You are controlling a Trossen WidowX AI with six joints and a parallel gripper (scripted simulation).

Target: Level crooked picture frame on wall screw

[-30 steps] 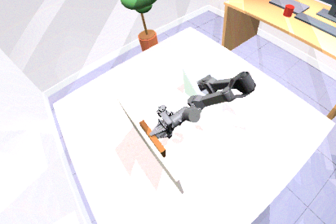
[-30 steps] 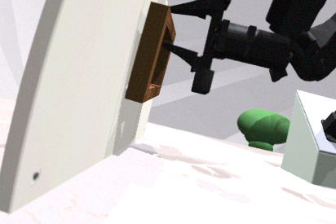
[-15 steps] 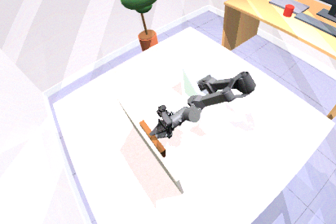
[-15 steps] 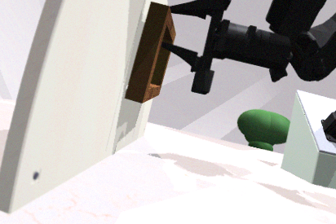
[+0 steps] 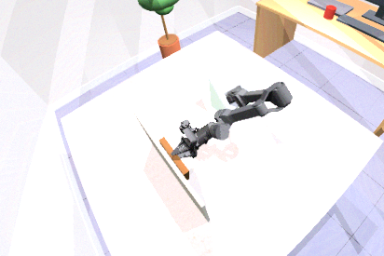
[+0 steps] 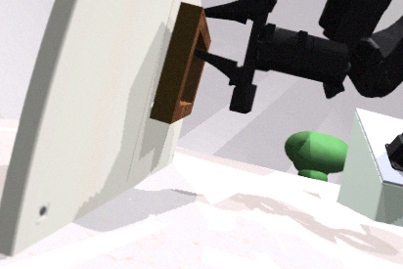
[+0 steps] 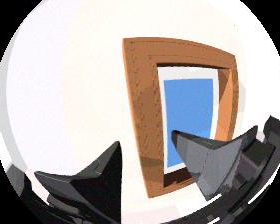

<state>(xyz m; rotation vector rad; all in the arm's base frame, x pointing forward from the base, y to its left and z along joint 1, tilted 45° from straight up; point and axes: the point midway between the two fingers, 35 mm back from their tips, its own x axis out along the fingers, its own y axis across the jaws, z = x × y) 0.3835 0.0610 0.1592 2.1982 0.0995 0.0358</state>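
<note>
Now: gripper tip 1 cm to the left of the brown picture frame and 5 cm above it. From my gripper tip the other things lie so: wall panel: 1 cm ahead, 6 cm below.
</note>
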